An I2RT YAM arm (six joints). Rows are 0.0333 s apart.
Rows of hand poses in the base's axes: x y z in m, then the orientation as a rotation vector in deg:
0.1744 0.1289 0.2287 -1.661 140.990 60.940
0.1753 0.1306 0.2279 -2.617 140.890 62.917
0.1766 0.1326 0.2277 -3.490 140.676 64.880
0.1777 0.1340 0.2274 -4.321 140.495 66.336
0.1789 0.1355 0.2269 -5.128 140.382 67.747
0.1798 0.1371 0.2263 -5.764 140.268 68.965
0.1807 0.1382 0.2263 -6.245 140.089 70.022
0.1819 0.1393 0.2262 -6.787 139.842 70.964
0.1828 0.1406 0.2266 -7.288 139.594 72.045
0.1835 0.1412 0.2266 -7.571 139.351 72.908
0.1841 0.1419 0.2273 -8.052 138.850 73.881
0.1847 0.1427 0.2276 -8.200 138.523 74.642
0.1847 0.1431 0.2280 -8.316 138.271 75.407
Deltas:
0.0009 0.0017 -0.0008 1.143 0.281 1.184
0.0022 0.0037 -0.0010 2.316 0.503 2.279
0.0033 0.0051 -0.0013 3.158 0.618 3.209
0.0045 0.0066 -0.0018 3.952 0.795 4.130
0.0054 0.0082 -0.0024 4.649 0.960 4.883
0.0063 0.0093 -0.0024 5.287 1.059 5.469
0.0075 0.0104 -0.0025 5.863 1.052 6.043
0.0084 0.0117 -0.0021 6.531 1.110 6.634
0.0091 0.0123 -0.0021 7.096 1.151 7.019
0.0097 0.0130 -0.0014 7.778 0.971 7.501
0.0103 0.0138 -0.0011 8.328 0.944 7.747
0.0103 0.0142 -0.0007 8.861 0.993 7.994

